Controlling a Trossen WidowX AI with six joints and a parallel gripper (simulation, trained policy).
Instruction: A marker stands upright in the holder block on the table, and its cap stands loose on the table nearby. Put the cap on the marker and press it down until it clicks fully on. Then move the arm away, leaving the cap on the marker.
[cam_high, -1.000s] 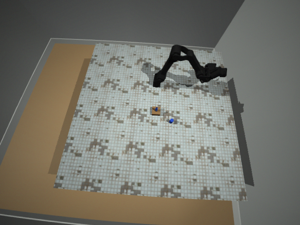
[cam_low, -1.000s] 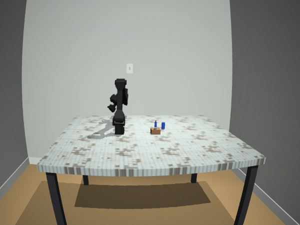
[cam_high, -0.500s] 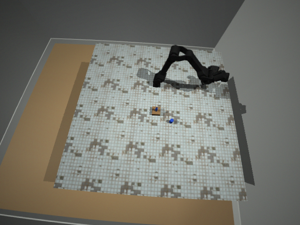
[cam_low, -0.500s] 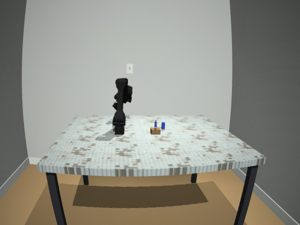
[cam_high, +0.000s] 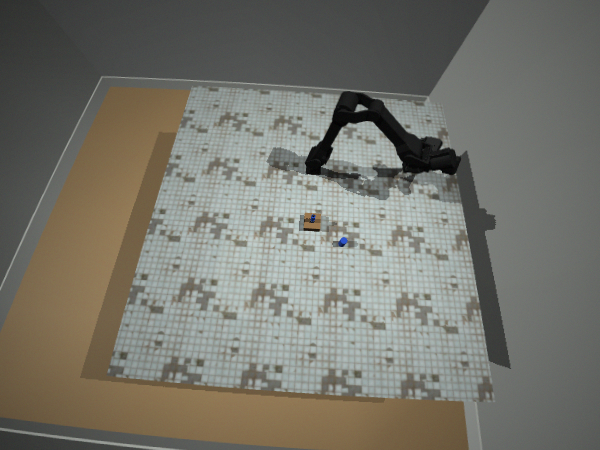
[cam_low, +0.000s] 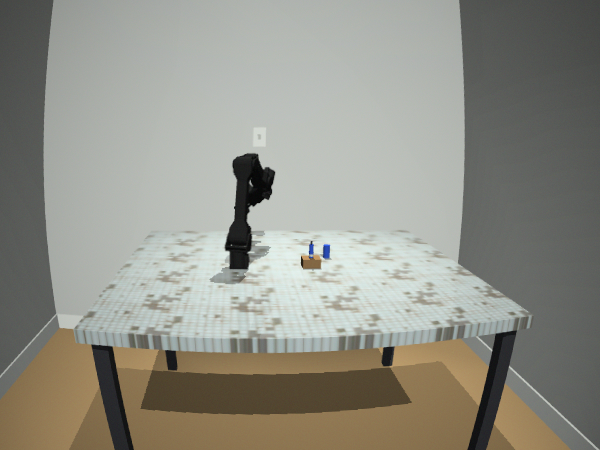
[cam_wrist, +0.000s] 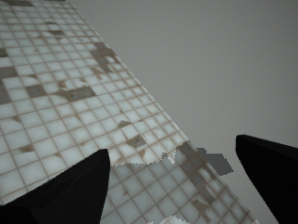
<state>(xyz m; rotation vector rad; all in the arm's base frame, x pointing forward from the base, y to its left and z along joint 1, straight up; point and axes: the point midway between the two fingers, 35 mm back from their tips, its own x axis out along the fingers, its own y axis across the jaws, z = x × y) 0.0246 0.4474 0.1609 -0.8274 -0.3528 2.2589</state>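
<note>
My gripper tip is now 34 cm to the left of the blue cap, 33 cm short of it and 12 cm above it. The rest, counted from my gripper tip: holder block: 47 cm to the right, 26 cm ahead, 13 cm below.
</note>
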